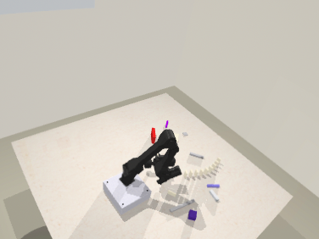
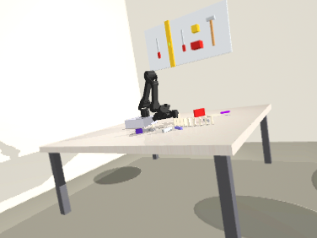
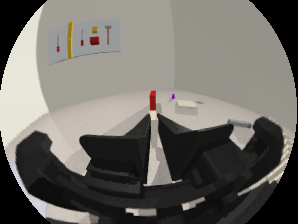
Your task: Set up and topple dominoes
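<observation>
Right now the grey bar is 13 cm behind my gripper tip, 33 cm to the right of it and 6 cm below it. Round my gripper tip: flat cream block: 25 cm ahead, 6 cm to the left, 6 cm below; red block: 12 cm ahead, 15 cm to the left, 3 cm below; purple cube: 14 cm behind, 41 cm to the right, 5 cm below.
</observation>
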